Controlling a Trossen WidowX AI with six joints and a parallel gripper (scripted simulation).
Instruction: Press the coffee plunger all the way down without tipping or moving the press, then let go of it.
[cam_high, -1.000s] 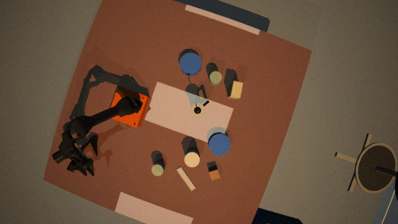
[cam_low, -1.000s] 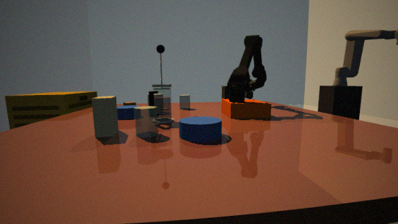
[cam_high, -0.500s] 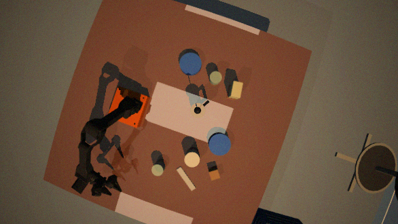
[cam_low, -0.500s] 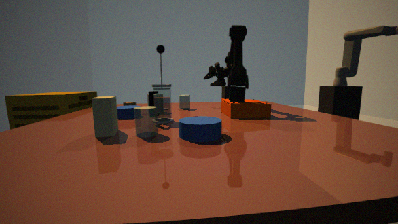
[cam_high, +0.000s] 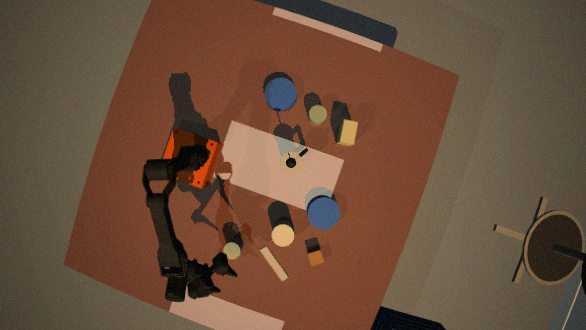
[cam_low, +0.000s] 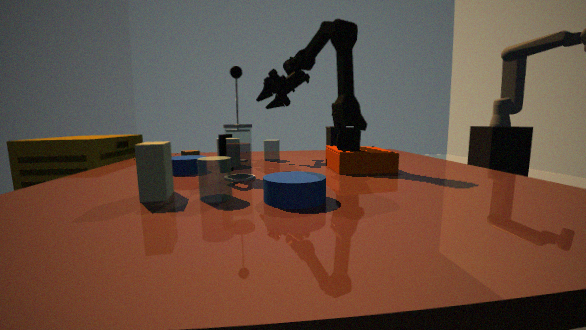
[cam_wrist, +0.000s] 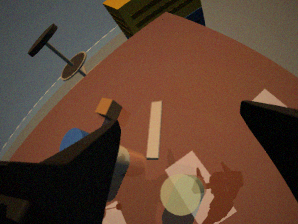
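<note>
My gripper tip is now 46 cm to the right of the coffee press, 9 cm above it and 1 cm past it. From my gripper tip the other things lie so: brown block 24 cm ahead, 20 cm below, 18 cm to the left.
</note>
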